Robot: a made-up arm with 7 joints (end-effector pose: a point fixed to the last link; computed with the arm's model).
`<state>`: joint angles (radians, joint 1 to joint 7).
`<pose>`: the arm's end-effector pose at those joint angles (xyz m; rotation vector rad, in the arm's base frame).
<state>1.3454 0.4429 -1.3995 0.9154 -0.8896 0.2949 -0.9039</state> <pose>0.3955 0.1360 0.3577 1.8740 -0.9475 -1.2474</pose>
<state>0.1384 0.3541 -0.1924 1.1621 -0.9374 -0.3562 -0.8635</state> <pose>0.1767 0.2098 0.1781 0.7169 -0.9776 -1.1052</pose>
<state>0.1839 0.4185 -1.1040 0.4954 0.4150 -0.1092 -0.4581</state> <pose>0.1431 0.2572 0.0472 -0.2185 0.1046 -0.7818</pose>
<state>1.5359 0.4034 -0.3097 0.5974 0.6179 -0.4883 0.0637</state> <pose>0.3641 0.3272 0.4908 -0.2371 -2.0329 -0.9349</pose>
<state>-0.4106 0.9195 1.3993 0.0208 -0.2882 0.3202 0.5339</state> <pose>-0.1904 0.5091 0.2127 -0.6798 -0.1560 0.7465</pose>
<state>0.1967 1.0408 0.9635 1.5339 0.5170 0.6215 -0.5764</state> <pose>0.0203 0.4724 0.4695 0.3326 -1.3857 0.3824</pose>
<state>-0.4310 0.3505 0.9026 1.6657 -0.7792 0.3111 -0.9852</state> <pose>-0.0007 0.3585 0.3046 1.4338 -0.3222 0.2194</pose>
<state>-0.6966 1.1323 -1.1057 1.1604 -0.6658 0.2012 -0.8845</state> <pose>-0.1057 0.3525 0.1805 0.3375 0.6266 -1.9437</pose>
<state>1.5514 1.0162 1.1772 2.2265 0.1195 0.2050 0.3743</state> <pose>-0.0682 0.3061 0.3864 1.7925 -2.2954 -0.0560</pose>
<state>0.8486 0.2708 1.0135 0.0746 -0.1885 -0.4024 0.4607</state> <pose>0.2708 0.2904 0.1065 -0.9420 -1.2705 -0.2710</pose>
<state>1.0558 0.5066 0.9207 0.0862 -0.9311 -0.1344 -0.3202</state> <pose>0.3169 0.3750 0.2046 -0.0364 -0.7867 -0.0256</pose>
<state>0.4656 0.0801 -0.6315 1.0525 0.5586 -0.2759 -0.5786</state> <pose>0.2757 0.1192 0.1945 -0.7698 -1.1273 -0.5137</pose>
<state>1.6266 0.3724 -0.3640 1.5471 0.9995 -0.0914 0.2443</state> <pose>0.2430 0.2243 0.6051 -0.5631 -2.1169 -2.0810</pose>
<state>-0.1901 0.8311 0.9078 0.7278 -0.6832 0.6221 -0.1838</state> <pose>-0.0239 0.5255 0.2629 0.4490 0.3655 0.4918</pose>
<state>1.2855 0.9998 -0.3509 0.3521 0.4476 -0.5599 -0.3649</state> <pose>0.2024 0.5179 0.4149 0.5257 -1.5853 -0.0931</pose>
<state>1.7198 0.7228 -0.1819 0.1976 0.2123 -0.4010 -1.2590</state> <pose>0.2933 0.4623 0.4756 0.5078 -1.8592 0.9739</pose>
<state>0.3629 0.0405 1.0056 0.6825 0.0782 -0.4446 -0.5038</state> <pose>0.1075 0.2787 0.0804 -0.1457 -1.1896 0.8001</pose>
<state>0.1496 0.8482 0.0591 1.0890 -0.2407 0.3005 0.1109</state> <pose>0.1694 0.4264 0.2782 0.1445 -0.0857 -0.5724</pose>
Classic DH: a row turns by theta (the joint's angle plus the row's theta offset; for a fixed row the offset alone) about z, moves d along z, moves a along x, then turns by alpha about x. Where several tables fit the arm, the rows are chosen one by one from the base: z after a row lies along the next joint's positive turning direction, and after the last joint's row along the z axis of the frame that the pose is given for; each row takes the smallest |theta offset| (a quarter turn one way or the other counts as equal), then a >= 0, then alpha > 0; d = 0 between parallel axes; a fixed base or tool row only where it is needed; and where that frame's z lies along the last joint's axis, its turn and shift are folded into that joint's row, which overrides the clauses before.
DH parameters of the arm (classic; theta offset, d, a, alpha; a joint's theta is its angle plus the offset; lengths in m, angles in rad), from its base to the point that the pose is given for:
base (fixed): 0 0.433 0.014 1.5708
joint 1: 1.5708 -0.142 0.017 1.5708
joint 2: 1.5708 -0.05 0.021 1.5708
joint 3: -1.5708 -0.249 0.021 -1.5708
joint 4: 0 -0.035 0.014 1.5708
joint 5: 0 -0.182 -0.005 1.5708
joint 6: -1.5708 0.021 0.029 -1.5708
joint 7: -0.5896 -0.029 0.0072 1.9844
tool (fixed): -1.4431 0 0 0

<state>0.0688 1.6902 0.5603 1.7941 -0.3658 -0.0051 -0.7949</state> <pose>0.0795 0.3017 0.5909 1.9968 -1.2355 -0.8799</pose>
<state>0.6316 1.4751 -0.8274 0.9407 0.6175 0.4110 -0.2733</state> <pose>0.1599 0.5249 0.4065 0.3685 -0.1059 -0.1356</pose>
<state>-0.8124 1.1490 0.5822 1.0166 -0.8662 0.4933 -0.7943</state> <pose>0.0476 0.5075 0.3603 1.6480 0.6153 -0.5199</pose>
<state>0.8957 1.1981 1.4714 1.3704 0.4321 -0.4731 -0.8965</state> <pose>-0.1069 0.4548 0.3869 -0.9811 2.3470 -1.0077</pose>
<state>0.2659 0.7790 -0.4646 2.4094 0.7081 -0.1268 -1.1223</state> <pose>0.1183 0.2093 0.4046 -0.6865 -1.7011 -0.5619</pose>
